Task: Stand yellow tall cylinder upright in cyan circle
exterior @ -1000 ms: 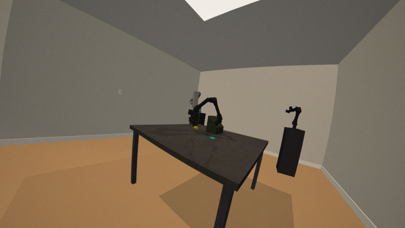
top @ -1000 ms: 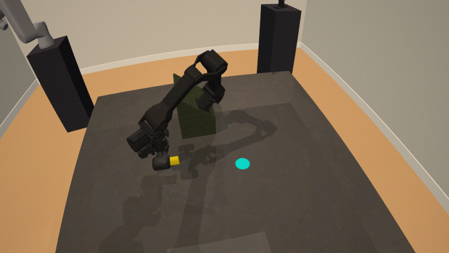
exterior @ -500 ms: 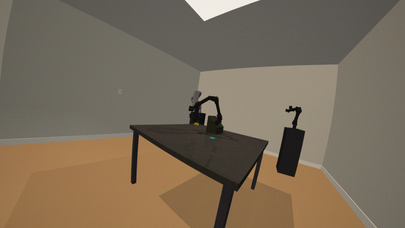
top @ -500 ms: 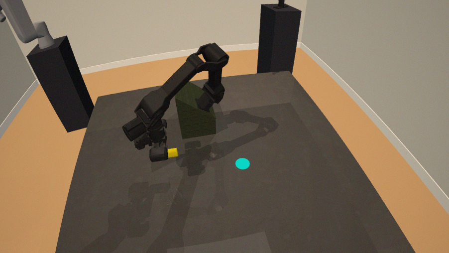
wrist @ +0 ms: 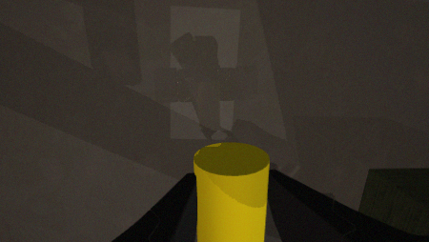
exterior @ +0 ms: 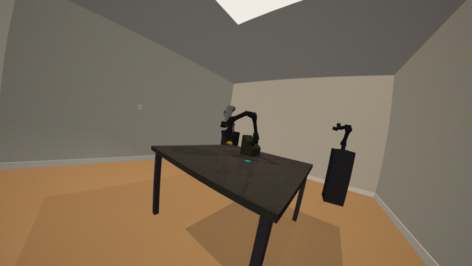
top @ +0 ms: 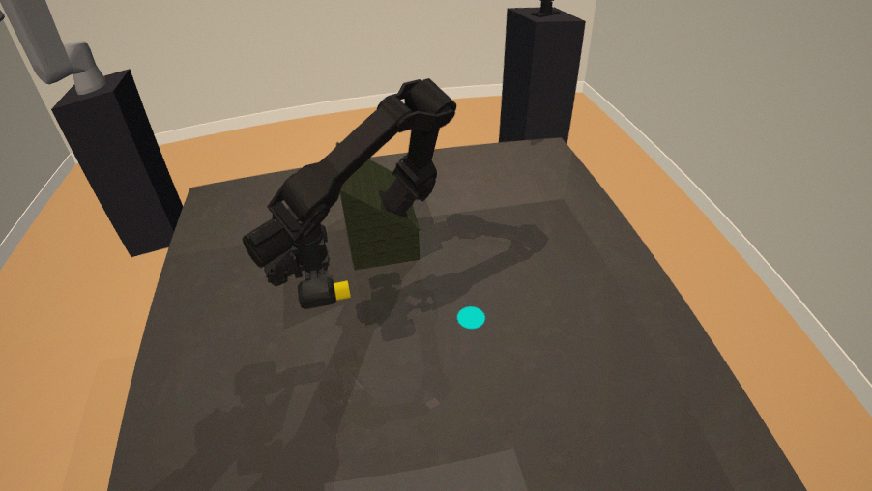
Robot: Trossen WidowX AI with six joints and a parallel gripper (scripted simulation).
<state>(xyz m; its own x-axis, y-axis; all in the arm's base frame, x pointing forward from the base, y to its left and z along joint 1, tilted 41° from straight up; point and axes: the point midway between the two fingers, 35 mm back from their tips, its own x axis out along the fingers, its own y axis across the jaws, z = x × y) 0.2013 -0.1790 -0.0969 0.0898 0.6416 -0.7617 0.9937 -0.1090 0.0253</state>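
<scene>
The cyan circle lies 29 cm to the left of my gripper tip, 13 cm below it and 6 cm ahead of it. The rest, counted from my gripper tip: yellow tall cylinder: 2 cm to the left.
</scene>
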